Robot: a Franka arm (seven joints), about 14 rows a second.
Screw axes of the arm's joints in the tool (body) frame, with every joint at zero. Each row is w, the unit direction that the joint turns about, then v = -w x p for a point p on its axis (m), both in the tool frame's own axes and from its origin. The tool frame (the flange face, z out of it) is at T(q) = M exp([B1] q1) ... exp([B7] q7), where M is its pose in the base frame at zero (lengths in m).
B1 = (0, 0, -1, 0, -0.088, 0)
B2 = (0, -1, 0, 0.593, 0, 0.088)
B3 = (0, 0, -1, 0, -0.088, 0)
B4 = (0, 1, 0, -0.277, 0, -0.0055)
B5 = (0, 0, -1, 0, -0.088, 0)
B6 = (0, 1, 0, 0.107, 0, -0.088)
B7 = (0, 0, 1, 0, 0, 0)
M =
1 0 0 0.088
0 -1 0 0
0 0 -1 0.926
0 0 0 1
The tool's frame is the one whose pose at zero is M.
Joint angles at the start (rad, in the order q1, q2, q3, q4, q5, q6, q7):
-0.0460 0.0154 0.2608 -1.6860 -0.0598 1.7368 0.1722
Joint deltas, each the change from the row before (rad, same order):
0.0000 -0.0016 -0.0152 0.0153 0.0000 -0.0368 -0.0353
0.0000 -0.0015 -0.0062 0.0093 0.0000 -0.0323 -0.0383
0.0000 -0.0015 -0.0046 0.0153 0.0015 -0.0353 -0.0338
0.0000 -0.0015 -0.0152 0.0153 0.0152 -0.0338 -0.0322
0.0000 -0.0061 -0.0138 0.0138 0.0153 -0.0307 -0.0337
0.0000 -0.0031 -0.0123 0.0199 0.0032 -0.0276 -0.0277
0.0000 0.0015 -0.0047 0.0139 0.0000 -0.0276 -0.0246
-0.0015 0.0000 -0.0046 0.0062 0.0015 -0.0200 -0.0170
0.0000 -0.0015 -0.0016 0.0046 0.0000 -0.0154 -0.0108
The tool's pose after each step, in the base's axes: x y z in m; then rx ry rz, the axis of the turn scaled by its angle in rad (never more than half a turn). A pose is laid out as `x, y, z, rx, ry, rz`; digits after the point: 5 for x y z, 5 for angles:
0.55733, 0.10610, 0.58099, 3.08692, 0.10791, 0.03874
0.55486, 0.10195, 0.58341, 3.08087, 0.15532, 0.00409
0.55214, 0.09882, 0.58846, 3.07690, 0.19767, -0.02616
0.55015, 0.09136, 0.59358, 3.08809, 0.22136, -0.05702
0.54684, 0.08494, 0.60079, 3.09929, 0.25091, -0.07762
0.54477, 0.07821, 0.60953, 3.10041, 0.27393, -0.08615
0.54300, 0.07521, 0.61297, 3.09726, 0.30399, -0.11039
0.54140, 0.07174, 0.61426, 3.09660, 0.32055, -0.13250
0.53950, 0.07065, 0.61599, 3.09449, 0.33432, -0.14724

